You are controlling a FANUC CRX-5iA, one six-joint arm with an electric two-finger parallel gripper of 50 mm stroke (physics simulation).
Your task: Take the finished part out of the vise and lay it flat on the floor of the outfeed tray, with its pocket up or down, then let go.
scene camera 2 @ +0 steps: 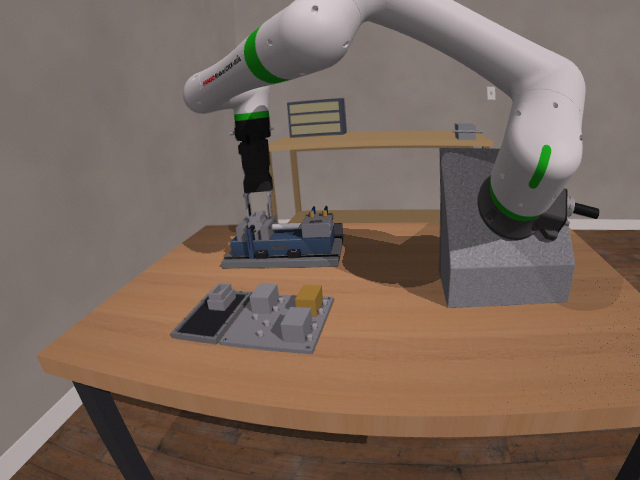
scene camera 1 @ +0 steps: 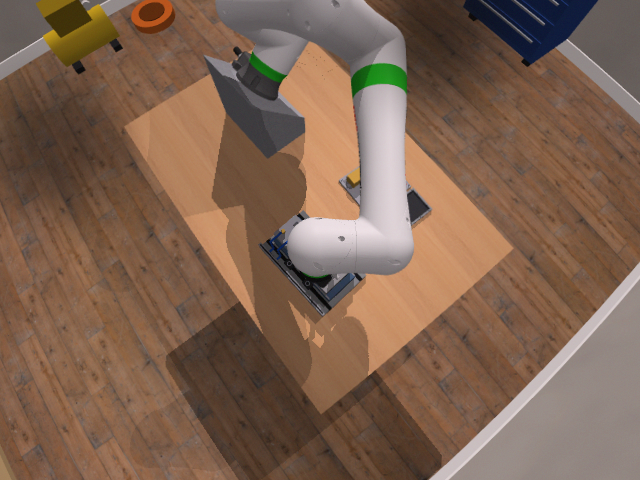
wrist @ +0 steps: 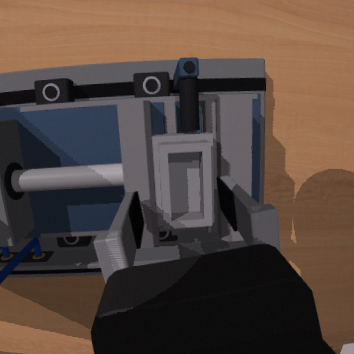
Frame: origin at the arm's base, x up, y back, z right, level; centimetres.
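Seen in the pictures: gripper, fingertip midpoint: (scene camera 2: 259, 216) (wrist: 179, 199); arm's base, origin of the base link: (scene camera 2: 511, 205) (scene camera 1: 256, 86).
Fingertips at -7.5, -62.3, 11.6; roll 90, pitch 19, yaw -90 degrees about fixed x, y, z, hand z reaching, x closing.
Observation:
Pixels of each thing's middle, then the offset from my fingertips to it, as dx, dy, dz. "spot": a spot on its surface instead.
- grey finished part, body centre: (wrist: 183, 179) (scene camera 2: 257, 220) -0.8, -0.2, -1.2
- grey vise, body centre: (wrist: 102, 174) (scene camera 2: 283, 236) (scene camera 1: 312, 258) -5.6, +6.0, +0.4
- outfeed tray, surface spot: (scene camera 2: 193, 338) spot: -9.9, +6.2, -43.4
- grey pocketed part, body centre: (scene camera 2: 221, 296) -8.2, +4.4, -29.5
- pegged plate, body centre: (scene camera 2: 280, 320) (scene camera 1: 375, 183) -10.2, +19.1, -32.4
- yellow block, body centre: (scene camera 2: 309, 300) (scene camera 1: 357, 177) -8.0, +23.5, -27.5
- black rod, body centre: (wrist: 188, 104) -1.6, +0.3, -6.1
- blue bracket, surface spot: (wrist: 188, 67) spot: -0.6, +0.7, -8.2
The grey finished part (scene camera 2: 258, 217) (wrist: 164, 182) sits between the jaws of the blue and grey vise (scene camera 2: 284, 246) (wrist: 135, 150) (scene camera 1: 343, 286), with its rectangular pocket facing up. My gripper (scene camera 2: 258, 210) (wrist: 179, 199) is open and points down over the vise. In the wrist view its fingers stand on either side of the part, towards its near end, with a gap on both sides. How deep the fingertips reach is hard to tell. The outfeed tray (scene camera 2: 193, 338) (scene camera 1: 430, 209) has a dark floor and lies apart from the vise. The arm hides the part in scene camera 1.
Another grey pocketed part (scene camera 2: 221, 298) lies in the tray's far end. A pegged plate (scene camera 2: 248, 341) beside the tray holds two grey blocks (scene camera 2: 264, 298) (scene camera 2: 296, 325) and a yellow block (scene camera 2: 309, 298). A black rod (wrist: 189, 105) on a blue bracket (wrist: 188, 67) stands at the part's far end.

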